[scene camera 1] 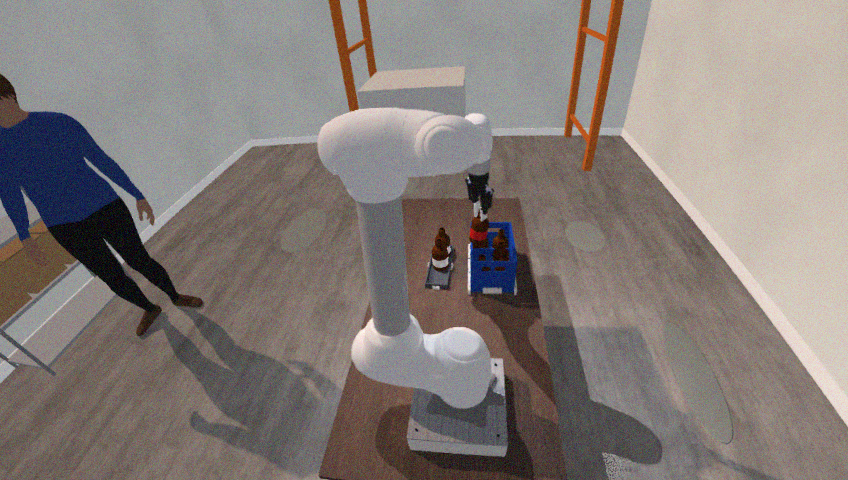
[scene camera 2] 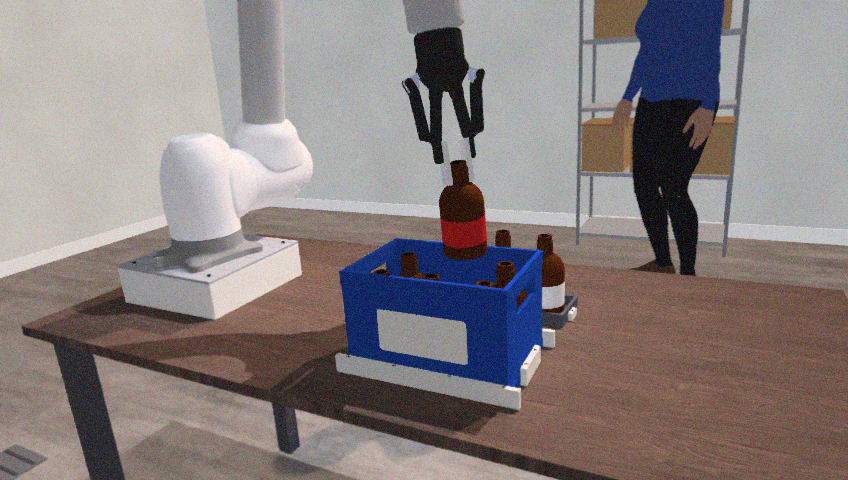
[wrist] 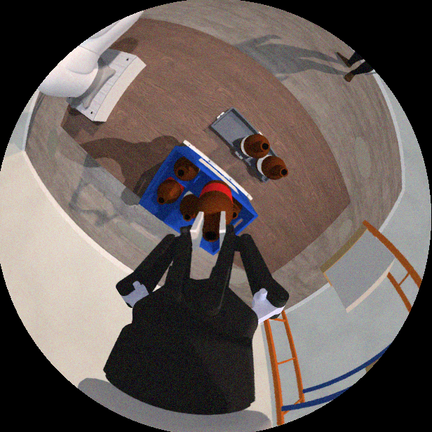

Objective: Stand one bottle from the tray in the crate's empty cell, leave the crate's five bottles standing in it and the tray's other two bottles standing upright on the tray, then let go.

Labels:
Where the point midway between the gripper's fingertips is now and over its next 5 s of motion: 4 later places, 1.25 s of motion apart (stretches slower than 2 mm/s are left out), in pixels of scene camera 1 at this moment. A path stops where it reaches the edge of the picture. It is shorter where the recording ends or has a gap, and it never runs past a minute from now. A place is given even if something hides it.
The gripper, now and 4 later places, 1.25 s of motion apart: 480, 217; 480, 215; 483, 221; 485, 228; 484, 213

